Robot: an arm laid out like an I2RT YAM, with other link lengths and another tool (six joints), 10 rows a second.
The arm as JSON. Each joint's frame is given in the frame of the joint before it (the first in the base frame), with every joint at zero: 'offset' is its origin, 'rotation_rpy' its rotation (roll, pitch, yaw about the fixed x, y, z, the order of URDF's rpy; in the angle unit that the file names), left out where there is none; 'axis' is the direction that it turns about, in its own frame. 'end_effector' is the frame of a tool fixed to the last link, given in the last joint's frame.
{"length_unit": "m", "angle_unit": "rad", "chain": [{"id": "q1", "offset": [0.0, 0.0, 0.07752], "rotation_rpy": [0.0, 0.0, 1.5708], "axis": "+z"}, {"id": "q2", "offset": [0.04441, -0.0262, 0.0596], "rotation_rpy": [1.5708, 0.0, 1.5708], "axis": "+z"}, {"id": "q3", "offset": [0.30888, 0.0, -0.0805], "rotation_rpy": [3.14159, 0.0, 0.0], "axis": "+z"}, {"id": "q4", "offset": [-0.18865, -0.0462, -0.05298], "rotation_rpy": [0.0, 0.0, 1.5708], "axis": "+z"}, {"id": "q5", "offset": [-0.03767, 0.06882, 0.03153], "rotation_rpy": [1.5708, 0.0, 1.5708], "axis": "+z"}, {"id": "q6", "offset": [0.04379, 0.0, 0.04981], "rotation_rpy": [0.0, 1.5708, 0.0], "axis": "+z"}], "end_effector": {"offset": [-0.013, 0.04, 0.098], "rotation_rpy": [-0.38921, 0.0, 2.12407]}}
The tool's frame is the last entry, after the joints.
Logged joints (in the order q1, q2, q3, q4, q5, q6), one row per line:
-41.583 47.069 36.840 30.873 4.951 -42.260
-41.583 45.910 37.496 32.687 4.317 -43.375
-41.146 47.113 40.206 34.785 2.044 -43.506
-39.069 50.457 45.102 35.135 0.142 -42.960
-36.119 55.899 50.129 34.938 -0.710 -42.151
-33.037 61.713 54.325 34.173 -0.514 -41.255
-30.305 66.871 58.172 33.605 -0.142 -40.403
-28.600 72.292 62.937 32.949 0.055 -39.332
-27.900 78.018 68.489 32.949 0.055 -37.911
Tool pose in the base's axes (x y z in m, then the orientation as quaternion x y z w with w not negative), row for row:
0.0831 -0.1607 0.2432 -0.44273 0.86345 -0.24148 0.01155
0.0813 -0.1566 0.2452 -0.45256 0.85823 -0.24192 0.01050
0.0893 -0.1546 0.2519 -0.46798 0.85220 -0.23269 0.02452
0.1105 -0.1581 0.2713 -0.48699 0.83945 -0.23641 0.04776
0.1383 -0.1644 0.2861 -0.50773 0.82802 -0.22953 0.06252
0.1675 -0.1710 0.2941 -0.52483 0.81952 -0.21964 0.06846
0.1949 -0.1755 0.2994 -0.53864 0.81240 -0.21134 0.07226
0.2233 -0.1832 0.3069 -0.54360 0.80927 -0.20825 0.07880
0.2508 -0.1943 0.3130 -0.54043 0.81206 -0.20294 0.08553
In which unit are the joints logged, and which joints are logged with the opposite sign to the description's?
The joints are logged in degrees. Opposite sign: q4.
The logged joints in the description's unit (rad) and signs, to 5 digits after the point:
-0.72576 0.82151 0.64298 -0.53884 0.08641 -0.73758
-0.72576 0.80128 0.65443 -0.57050 0.07535 -0.75704
-0.71813 0.82228 0.70173 -0.60711 0.03567 -0.75932
-0.68188 0.88064 0.78718 -0.61322 0.00248 -0.74979
-0.63040 0.97562 0.87492 -0.60978 -0.01239 -0.73567
-0.57660 1.07710 0.94815 -0.59643 -0.00897 -0.72004
-0.52892 1.16712 1.01529 -0.58652 -0.00248 -0.70517
-0.49916 1.26173 1.09846 -0.57507 0.00096 -0.68647
-0.48695 1.36167 1.19536 -0.57507 0.00096 -0.66167

